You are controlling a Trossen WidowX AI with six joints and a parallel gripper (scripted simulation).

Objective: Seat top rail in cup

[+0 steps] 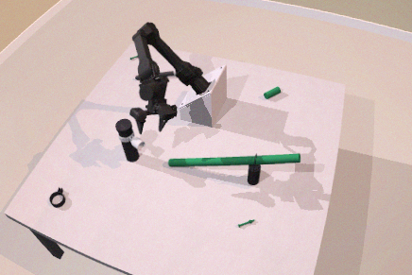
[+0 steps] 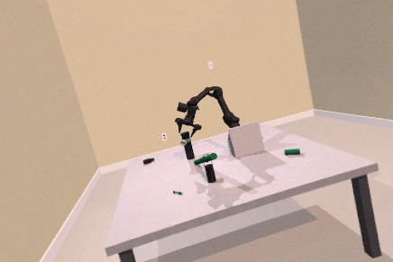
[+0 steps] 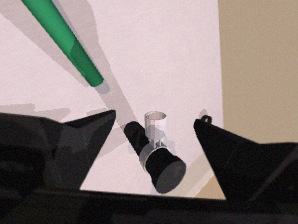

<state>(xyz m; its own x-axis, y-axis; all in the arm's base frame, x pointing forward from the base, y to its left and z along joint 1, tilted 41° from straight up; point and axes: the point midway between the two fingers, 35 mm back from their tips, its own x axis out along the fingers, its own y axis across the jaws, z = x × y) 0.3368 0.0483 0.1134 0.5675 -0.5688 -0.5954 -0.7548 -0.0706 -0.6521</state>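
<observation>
Now: gripper tip 70 mm to the left of the white rail-end cup, 60 mm above it and 20 mm short of it. The rest, counted from my gripper tip: short green cylinder (630 mm behind, 280 mm to the left, 200 mm below); short black post (390 mm to the left, 110 mm below, 110 mm behind).
</observation>
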